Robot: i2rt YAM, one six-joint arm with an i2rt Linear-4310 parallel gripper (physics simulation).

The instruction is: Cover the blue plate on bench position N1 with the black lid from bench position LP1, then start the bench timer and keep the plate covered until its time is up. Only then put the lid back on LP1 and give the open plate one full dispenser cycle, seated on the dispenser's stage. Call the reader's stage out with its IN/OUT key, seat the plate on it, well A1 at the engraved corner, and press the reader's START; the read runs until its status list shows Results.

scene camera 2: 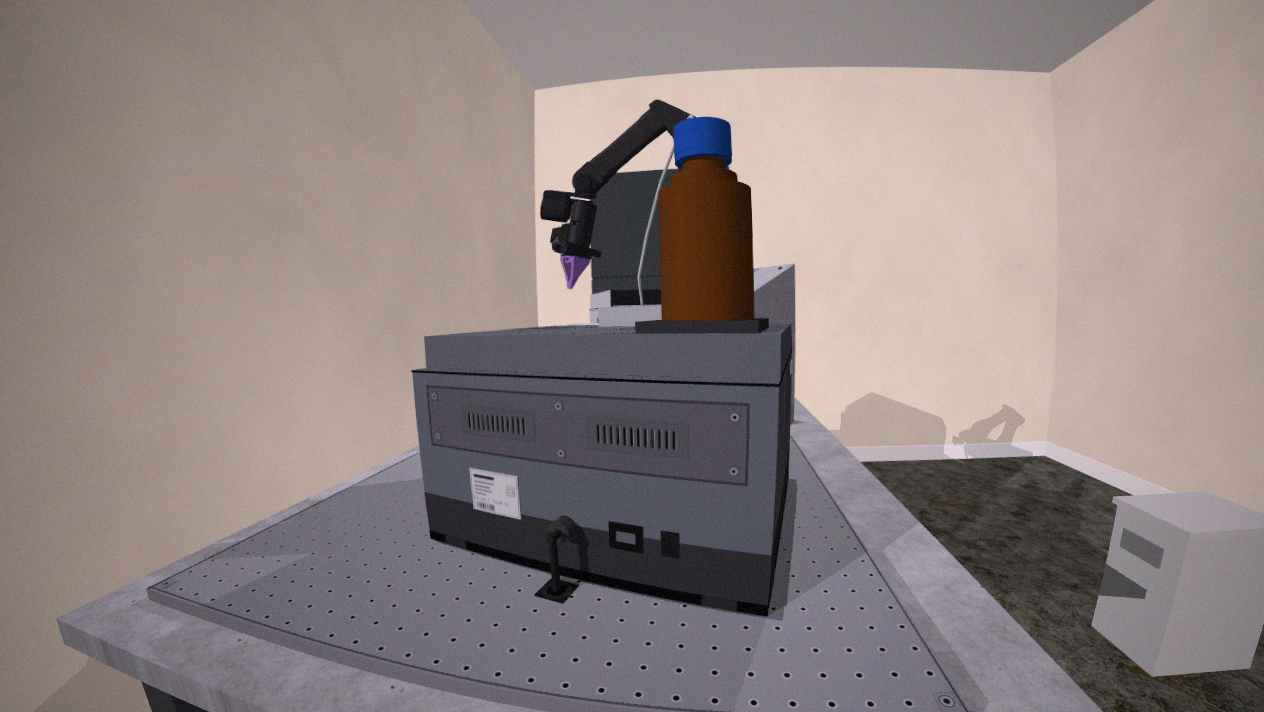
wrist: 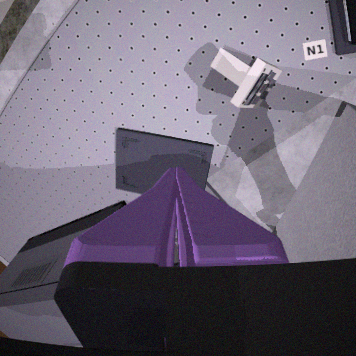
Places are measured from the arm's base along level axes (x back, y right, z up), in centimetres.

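Where they show: gripper, between the fingertips: (scene camera 2: 569,289) (wrist: 175,178).
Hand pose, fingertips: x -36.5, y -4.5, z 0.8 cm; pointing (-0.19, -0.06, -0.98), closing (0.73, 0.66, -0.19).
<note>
Each offset is from my fingertips to the centre of the thing. "pt": to the spot under its first point.
My gripper (scene camera 2: 569,284) (wrist: 175,178) has its purple fingers shut with nothing between them. It points down, high above the bench. In the wrist view, the white bench timer @(dx +2.4, dy +2.5, dz -28.9 cm) (wrist: 256,83) stands on the bench beyond the fingertips and to the right; its display is too small to read. The N1 label @(pt dx +7.7, dy +12.3, dz -30.6 cm) (wrist: 315,50) lies at the upper right, beside a dark-edged object @(pt dx +8.4, dy +16.0, dz -29.6 cm) (wrist: 341,37) cut off by the frame corner. The blue plate's colour does not show, and I cannot tell whether the lid is on it. A flat dark grey slab @(dx +5.0, dy -17.9, dz -30.1 cm) (wrist: 145,155) with corner marks lies partly behind the fingertips.
A large grey instrument @(pt dx +15.8, dy -66.7, dz -21.5 cm) (scene camera 2: 601,495) stands in the foreground of the scene view, with a brown blue-capped bottle @(pt dx +25.0, dy -65.5, dz -0.6 cm) (scene camera 2: 705,247) on top. A dark upright panel (scene camera 2: 623,221) stands behind the arm. A dark housing @(pt dx +1.1, dy -40.3, dz -22.9 cm) (wrist: 65,240) is at the wrist view's lower left.
</note>
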